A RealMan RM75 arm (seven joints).
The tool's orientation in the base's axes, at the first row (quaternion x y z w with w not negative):
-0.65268, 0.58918, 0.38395, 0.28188
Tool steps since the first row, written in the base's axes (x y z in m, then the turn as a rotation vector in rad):
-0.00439, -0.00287, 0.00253, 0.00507, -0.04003, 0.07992
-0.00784, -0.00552, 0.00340, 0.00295, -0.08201, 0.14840
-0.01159, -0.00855, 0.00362, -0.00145, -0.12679, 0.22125
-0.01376, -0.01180, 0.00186, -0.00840, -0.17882, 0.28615
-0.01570, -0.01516, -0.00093, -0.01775, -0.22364, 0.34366
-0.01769, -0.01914, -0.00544, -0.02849, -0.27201, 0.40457
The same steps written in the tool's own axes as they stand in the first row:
-0.00057, 0.00496, -0.00299, -0.04442, 0.00763, -0.07735
0.00013, 0.00882, -0.00506, -0.07832, 0.02167, -0.14884
0.00158, 0.01298, -0.00703, -0.11433, 0.03873, -0.22463
0.00482, 0.01545, -0.00837, -0.13973, 0.05871, -0.30159
0.00898, 0.01762, -0.00928, -0.16299, 0.07936, -0.36820
0.01492, 0.01978, -0.00974, -0.18714, 0.10219, -0.43933

